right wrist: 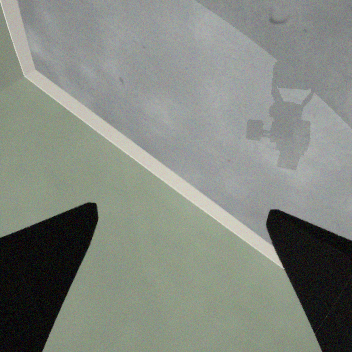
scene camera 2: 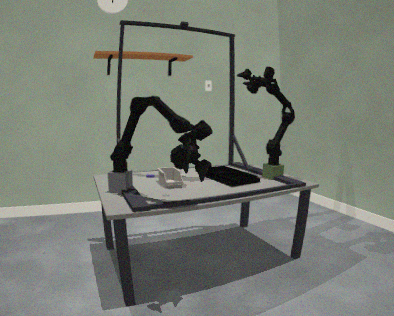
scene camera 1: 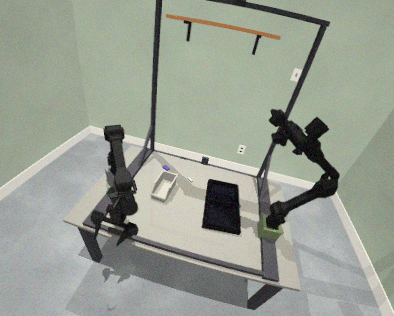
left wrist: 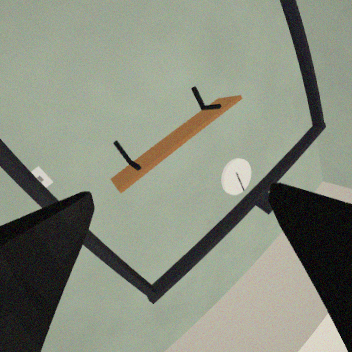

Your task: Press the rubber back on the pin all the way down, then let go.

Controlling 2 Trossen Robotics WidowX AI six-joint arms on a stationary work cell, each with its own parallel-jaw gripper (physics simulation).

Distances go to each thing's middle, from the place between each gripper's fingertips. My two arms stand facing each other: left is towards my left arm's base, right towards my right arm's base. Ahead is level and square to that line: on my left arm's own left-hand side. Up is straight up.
Scene:
Right now the black tray [scene camera 1: 222,212] is 60 cm below my left hand, 10 cm to the right of it and 4 cm ahead of it.
The black tray is 53 cm behind my right hand, 41 cm to the left of it and 14 cm below it.

